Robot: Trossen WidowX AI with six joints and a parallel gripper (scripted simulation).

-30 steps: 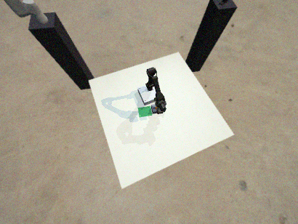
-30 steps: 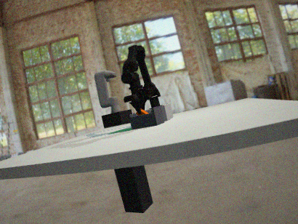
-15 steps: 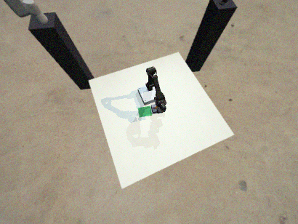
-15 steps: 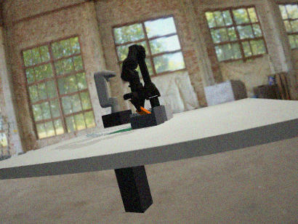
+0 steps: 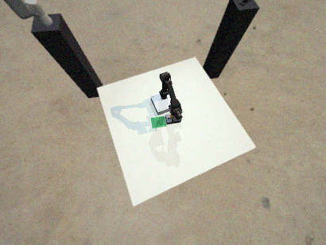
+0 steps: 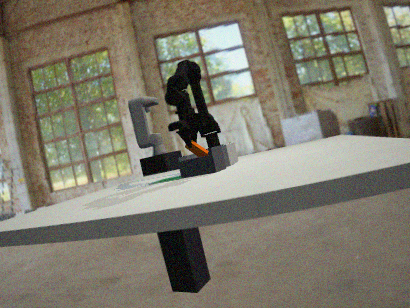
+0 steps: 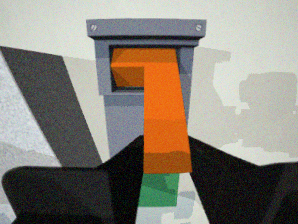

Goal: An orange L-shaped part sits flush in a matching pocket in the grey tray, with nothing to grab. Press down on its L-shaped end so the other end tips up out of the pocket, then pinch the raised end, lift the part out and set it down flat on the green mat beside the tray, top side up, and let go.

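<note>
The green mat lies 14 cm to the right of my gripper tip, 12 cm below it and 2 cm behind it. Round my gripper tip: orange L-shaped part 4 cm to the left, 3 cm below, 1 cm behind.
</note>
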